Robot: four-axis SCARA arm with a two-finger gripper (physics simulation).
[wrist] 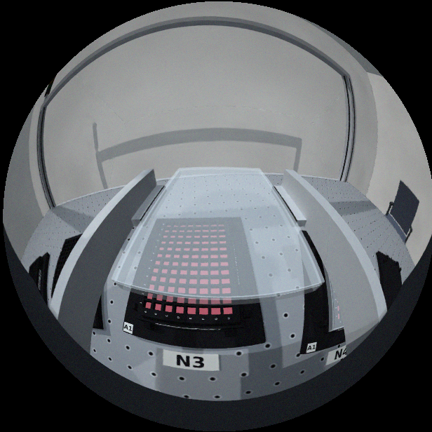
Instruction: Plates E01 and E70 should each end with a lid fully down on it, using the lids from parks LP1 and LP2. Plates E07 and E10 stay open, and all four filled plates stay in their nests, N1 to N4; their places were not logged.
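My gripper [218,176] is shut on a clear lid [252,240], with one finger pad against each long side. The lid looks level and hangs above nest N3 [200,337], apart from it. A plate [191,310] with many pink-filled wells sits in N3. Most of it shows through the lid, and its front rows stick out uncovered below the lid's front edge. The plate stands left of the lid's middle in the view. No plate name can be read. Nest N4 [315,320] is at the right, partly behind the right finger, with a few pink wells showing.
The N3 label [190,361] lies in front of its nest on the perforated table [212,387]. Dark holders [39,280] show beyond the left finger, and another dark holder [389,272] stands beyond the right finger. A dark panel [404,205] stands at the far right.
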